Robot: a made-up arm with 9 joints. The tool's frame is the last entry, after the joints.
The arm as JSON. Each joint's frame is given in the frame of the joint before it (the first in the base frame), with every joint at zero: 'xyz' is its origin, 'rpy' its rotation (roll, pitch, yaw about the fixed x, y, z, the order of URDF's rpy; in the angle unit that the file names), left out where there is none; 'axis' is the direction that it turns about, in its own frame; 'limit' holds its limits. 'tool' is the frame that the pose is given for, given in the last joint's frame.
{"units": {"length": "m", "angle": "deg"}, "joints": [
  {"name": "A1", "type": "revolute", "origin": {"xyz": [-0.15, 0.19, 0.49]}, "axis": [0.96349, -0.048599, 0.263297], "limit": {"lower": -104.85, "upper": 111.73}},
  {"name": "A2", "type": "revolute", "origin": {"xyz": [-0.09, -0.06, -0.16]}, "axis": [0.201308, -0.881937, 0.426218], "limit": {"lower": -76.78, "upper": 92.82}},
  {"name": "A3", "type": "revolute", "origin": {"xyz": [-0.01, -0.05, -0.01]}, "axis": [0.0, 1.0, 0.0], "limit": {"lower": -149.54, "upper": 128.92}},
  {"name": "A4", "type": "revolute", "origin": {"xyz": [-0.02, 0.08, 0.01]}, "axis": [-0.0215, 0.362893, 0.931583], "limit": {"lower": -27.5, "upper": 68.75}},
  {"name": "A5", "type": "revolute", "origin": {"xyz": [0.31, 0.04, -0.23]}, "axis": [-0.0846, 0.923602, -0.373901], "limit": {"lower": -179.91, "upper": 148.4}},
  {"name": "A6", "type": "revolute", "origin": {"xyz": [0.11, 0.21, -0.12]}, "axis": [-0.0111, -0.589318, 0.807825], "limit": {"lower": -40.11, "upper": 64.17}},
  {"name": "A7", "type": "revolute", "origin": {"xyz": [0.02, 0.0, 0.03]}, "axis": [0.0, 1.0, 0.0], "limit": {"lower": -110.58, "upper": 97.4}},
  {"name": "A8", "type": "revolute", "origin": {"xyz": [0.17, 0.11, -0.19]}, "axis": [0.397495, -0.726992, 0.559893], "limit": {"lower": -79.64, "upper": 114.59}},
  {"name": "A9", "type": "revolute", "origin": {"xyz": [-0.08, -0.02, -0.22]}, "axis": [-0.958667, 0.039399, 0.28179], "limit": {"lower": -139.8, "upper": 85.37}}
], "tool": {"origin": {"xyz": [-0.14, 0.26, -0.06]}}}
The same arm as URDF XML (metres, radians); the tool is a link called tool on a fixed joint. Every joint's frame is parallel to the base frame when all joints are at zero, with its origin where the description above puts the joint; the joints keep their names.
<robot name="arm">
<joint name="tool_joint" type="fixed"><parent link="link9"/><child link="tool"/><origin xyz="-0.14 0.26 -0.06" rpy="0 0 0"/></joint>
<joint name="A9" type="revolute"><parent link="link8"/><child link="link9"/><origin xyz="-0.08 -0.02 -0.22" rpy="0 0 0"/><axis xyz="-0.958667 0.039399 0.28179"/><limit lower="-2.44" upper="1.49"/></joint>
<joint name="A8" type="revolute"><parent link="link7"/><child link="link8"/><origin xyz="0.17 0.11 -0.19" rpy="0 0 0"/><axis xyz="0.397495 -0.726992 0.559893"/><limit lower="-1.39" upper="2"/></joint>
<joint name="A7" type="revolute"><parent link="link6"/><child link="link7"/><origin xyz="0.02 0 0.03" rpy="0 0 0"/><axis xyz="0 1 0"/><limit lower="-1.93" upper="1.7"/></joint>
<joint name="A6" type="revolute"><parent link="link5"/><child link="link6"/><origin xyz="0.11 0.21 -0.12" rpy="0 0 0"/><axis xyz="-0.0111 -0.589318 0.807825"/><limit lower="-0.7001" upper="1.12"/></joint>
<joint name="A5" type="revolute"><parent link="link4"/><child link="link5"/><origin xyz="0.31 0.04 -0.23" rpy="0 0 0"/><axis xyz="-0.0846 0.923602 -0.373901"/><limit lower="-3.14" upper="2.5901"/></joint>
<joint name="A4" type="revolute"><parent link="link3"/><child link="link4"/><origin xyz="-0.02 0.08 0.01" rpy="0 0 0"/><axis xyz="-0.0215 0.362893 0.931583"/><limit lower="-0.48" upper="1.1999"/></joint>
<joint name="A3" type="revolute"><parent link="link2"/><child link="link3"/><origin xyz="-0.01 -0.05 -0.01" rpy="0 0 0"/><axis xyz="0 1 0"/><limit lower="-2.61" upper="2.2501"/></joint>
<joint name="A2" type="revolute"><parent link="link1"/><child link="link2"/><origin xyz="-0.09 -0.06 -0.16" rpy="0 0 0"/><axis xyz="0.201308 -0.881937 0.426218"/><limit lower="-1.3401" upper="1.62"/></joint>
<joint name="A1" type="revolute"><parent link="base"/><child link="link1"/><origin xyz="-0.15 0.19 0.49" rpy="0 0 0"/><axis xyz="0.96349 -0.048599 0.263297"/><limit lower="-1.83" upper="1.9501"/></joint>
<link name="base"/>
<link name="link1"/>
<link name="link2"/>
<link name="link3"/>
<link name="link4"/>
<link name="link5"/>
<link name="link6"/>
<link name="link7"/>
<link name="link8"/>
<link name="link9"/>
<link name="tool"/>
</robot>

